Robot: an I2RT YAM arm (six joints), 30 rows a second.
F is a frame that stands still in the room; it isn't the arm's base.
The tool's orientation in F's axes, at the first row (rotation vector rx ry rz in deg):
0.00 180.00 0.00
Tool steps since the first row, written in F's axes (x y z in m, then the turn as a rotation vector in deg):
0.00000 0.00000 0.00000 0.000 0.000 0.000
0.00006 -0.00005 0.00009 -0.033 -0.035 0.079
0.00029 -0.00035 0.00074 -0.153 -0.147 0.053
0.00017 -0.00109 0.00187 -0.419 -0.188 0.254
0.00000 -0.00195 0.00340 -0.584 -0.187 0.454
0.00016 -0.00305 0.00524 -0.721 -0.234 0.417
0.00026 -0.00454 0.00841 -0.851 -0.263 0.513
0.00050 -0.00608 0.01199 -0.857 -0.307 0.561
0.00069 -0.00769 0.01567 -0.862 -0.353 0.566
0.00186 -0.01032 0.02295 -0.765 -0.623 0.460
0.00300 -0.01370 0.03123 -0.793 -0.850 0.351
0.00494 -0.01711 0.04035 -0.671 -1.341 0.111
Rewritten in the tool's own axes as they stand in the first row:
0.00000 0.00000 0.00000 0.000 0.000 0.000
-0.00006 -0.00005 -0.00009 0.033 -0.035 -0.079
-0.00029 -0.00035 -0.00074 0.153 -0.147 -0.053
-0.00017 -0.00109 -0.00187 0.419 -0.188 -0.254
0.00000 -0.00195 -0.00340 0.584 -0.187 -0.454
-0.00016 -0.00305 -0.00524 0.721 -0.234 -0.417
-0.00026 -0.00454 -0.00841 0.851 -0.263 -0.513
-0.00050 -0.00608 -0.01199 0.857 -0.307 -0.561
-0.00069 -0.00769 -0.01567 0.862 -0.353 -0.566
-0.00186 -0.01032 -0.02295 0.765 -0.623 -0.460
-0.00300 -0.01370 -0.03123 0.793 -0.850 -0.351
-0.00494 -0.01711 -0.04035 0.671 -1.341 -0.111

